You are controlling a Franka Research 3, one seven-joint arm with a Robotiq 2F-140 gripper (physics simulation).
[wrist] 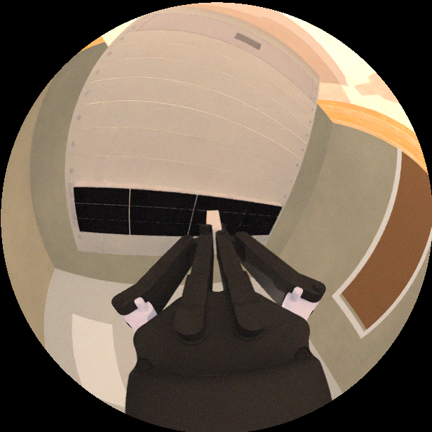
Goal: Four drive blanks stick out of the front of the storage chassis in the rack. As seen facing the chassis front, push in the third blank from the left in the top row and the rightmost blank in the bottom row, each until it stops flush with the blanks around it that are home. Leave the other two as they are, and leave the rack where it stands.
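Note:
The rack [165,32] shows as a tall beige front of stacked panels, with rows of small holes down both sides. Low in it is a black band [102,210], which looks like the storage chassis front, divided by thin light lines into several columns and rows. I cannot tell which blanks stick out. My gripper [212,219] is shut and empty, with a pale piece at its tips. The tips overlap the band right of its middle, over the third column from the left in this view. They hide part of the lower right of the band. Contact is not clear.
A pale strip [125,245] of the rack runs below the black band. Grey-green surfaces lie on both sides of the rack. At the right is a brown panel [400,240] with a white border, and above it an orange wooden surface [372,116]. A pale patch [95,350] shows at the lower left.

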